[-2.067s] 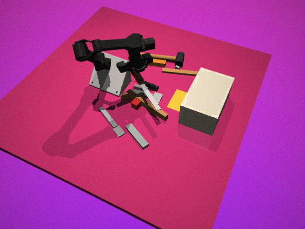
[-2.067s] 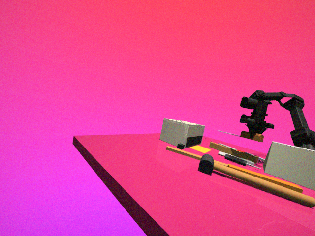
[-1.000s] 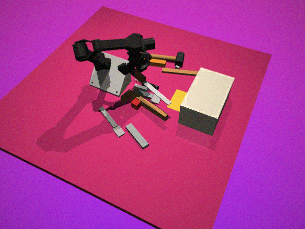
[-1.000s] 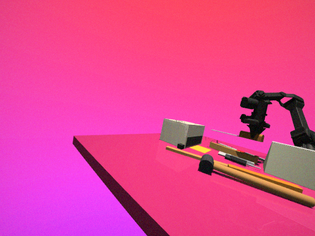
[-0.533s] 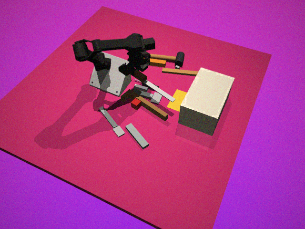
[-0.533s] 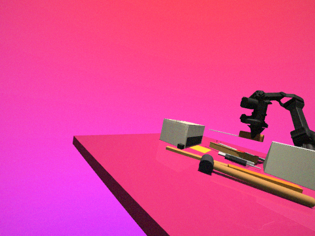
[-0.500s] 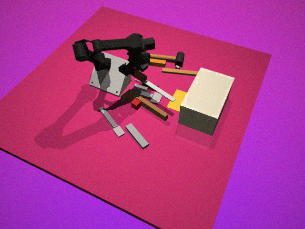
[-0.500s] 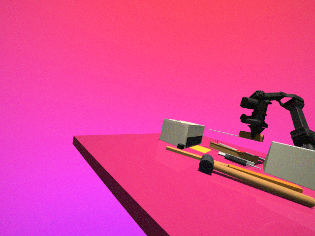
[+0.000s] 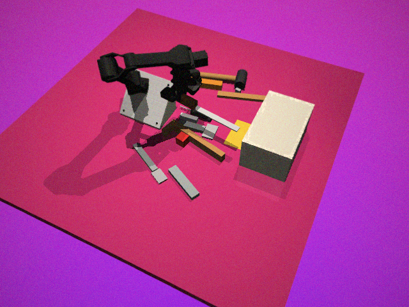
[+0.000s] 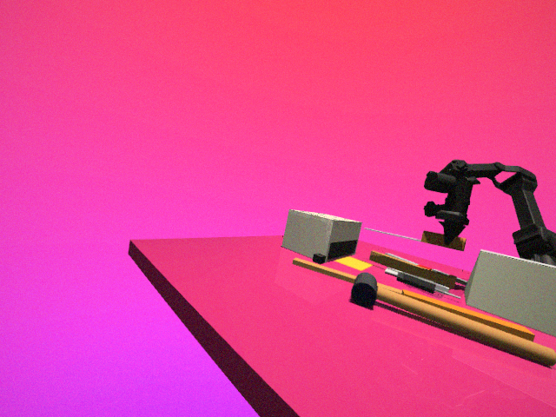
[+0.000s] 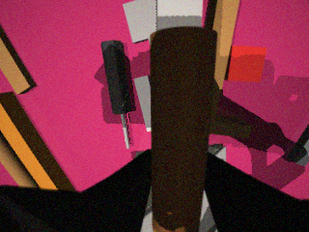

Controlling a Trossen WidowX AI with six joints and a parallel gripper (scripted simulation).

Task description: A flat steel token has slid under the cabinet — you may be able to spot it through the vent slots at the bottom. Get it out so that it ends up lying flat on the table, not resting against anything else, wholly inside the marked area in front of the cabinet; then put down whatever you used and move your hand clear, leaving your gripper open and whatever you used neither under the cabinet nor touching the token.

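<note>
My gripper tip is 13 cm above the dark screwdriver, 7 cm to the right of it and 2 cm short of it. Round my gripper tip: red cube (12 cm below, 10 cm to the right, 4 cm ahead); then orange bar (25 cm to the left, 13 cm below, 2 cm behind); then grey token (44 cm ahead, 14 cm below, 8 cm to the left).
</note>
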